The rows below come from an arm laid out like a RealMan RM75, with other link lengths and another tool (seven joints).
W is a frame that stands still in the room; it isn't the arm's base.
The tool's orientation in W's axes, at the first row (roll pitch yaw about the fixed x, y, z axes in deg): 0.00, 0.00, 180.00
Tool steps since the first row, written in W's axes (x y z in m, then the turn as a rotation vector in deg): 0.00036, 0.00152, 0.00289, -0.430, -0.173, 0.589; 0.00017, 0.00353, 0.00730, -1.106, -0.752, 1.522; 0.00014, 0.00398, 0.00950, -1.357, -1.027, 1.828; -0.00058, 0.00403, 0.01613, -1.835, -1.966, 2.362; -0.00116, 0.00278, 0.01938, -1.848, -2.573, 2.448; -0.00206, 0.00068, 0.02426, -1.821, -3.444, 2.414; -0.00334, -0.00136, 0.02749, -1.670, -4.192, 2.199; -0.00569, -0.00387, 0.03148, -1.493, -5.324, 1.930; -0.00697, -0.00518, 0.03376, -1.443, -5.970, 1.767; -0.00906, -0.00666, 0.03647, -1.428, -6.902, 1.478; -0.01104, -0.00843, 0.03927, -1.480, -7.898, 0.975; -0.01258, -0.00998, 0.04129, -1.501, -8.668, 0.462
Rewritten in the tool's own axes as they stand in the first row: -0.00036, -0.00152, 0.00289, 0.430, 0.173, 0.589; -0.00017, -0.00353, 0.00730, 1.106, 0.752, 1.522; -0.00014, -0.00398, 0.00950, 1.357, 1.027, 1.828; 0.00058, -0.00403, 0.01613, 1.835, 1.966, 2.362; 0.00116, -0.00278, 0.01938, 1.848, 2.573, 2.448; 0.00206, -0.00068, 0.02426, 1.821, 3.444, 2.414; 0.00334, 0.00136, 0.02749, 1.670, 4.192, 2.199; 0.00569, 0.00387, 0.03148, 1.493, 5.324, 1.930; 0.00697, 0.00518, 0.03376, 1.443, 5.970, 1.767; 0.00906, 0.00666, 0.03647, 1.428, 6.902, 1.478; 0.01104, 0.00843, 0.03927, 1.480, 7.898, 0.975; 0.01258, 0.00998, 0.04129, 1.501, 8.668, 0.462
